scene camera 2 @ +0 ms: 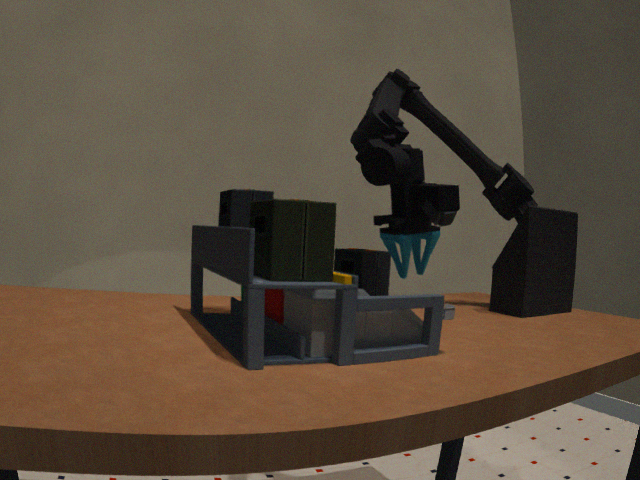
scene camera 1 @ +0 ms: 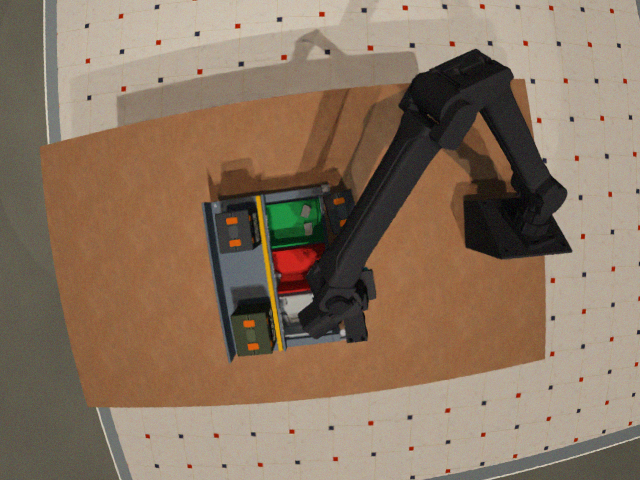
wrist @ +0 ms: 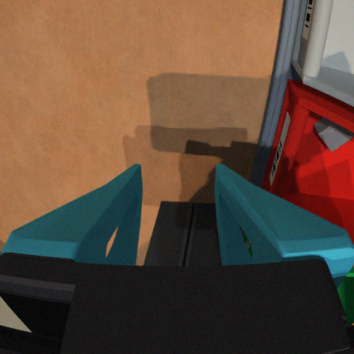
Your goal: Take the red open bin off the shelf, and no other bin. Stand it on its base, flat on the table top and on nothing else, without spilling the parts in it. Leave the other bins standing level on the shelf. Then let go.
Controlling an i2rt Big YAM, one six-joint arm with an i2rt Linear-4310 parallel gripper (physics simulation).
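Frame: origin at the arm's base, x left, y back, z up, level; metres.
Where they show: gripper, fingertip midpoint: (scene camera 2: 411, 276); arm's base, origin of the base link: (scene camera 2: 540, 234) (scene camera 1: 528, 228).
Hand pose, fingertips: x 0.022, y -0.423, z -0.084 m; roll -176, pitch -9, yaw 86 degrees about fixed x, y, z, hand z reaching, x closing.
Observation:
Things, the pixels of their top centre, and the offset from my fingertips.
- red open bin, middle of its top: (scene camera 2: 322, 284) (scene camera 1: 291, 271) dz -0.015, dx -0.043, dy -0.142 m
- green bin, middle of its top: (scene camera 1: 285, 224) dz -0.015, dx -0.154, dy -0.129 m
- pale grey bin, middle of its top: (scene camera 2: 356, 293) (scene camera 1: 298, 315) dz -0.015, dx +0.068, dy -0.154 m
- olive case, middle of its top: (scene camera 2: 291, 200) (scene camera 1: 251, 335) dz +0.103, dx +0.059, dy -0.252 m
The red open bin (scene camera 1: 294, 260) (scene camera 2: 274, 304) (wrist: 320, 165) sits in the lower tier of the grey shelf (scene camera 1: 245, 271) (scene camera 2: 345, 330) (wrist: 279, 75), between the green bin (scene camera 1: 289, 219) (wrist: 348, 300) and the pale grey bin (scene camera 1: 295, 305) (scene camera 2: 387, 328) (wrist: 340, 45). A grey part (wrist: 334, 134) lies in it. The arm hides some of it in scene camera 1. My gripper (scene camera 2: 412, 274) (wrist: 178, 175) is partly open, its teal fingers pointing down with nothing between them. It hangs above and in front of the shelf, apart from the red bin. The fingertips are hidden in scene camera 1.
A dark case (scene camera 1: 232, 230) (scene camera 2: 235, 206) and an olive case (scene camera 1: 251, 330) (scene camera 2: 292, 240) stand on the shelf's top deck, behind a yellow strip (scene camera 1: 268, 268) (scene camera 2: 342, 277). Another dark case (scene camera 1: 338, 206) (scene camera 2: 367, 268) (wrist: 175, 230) stands on the table in front of the green bin.

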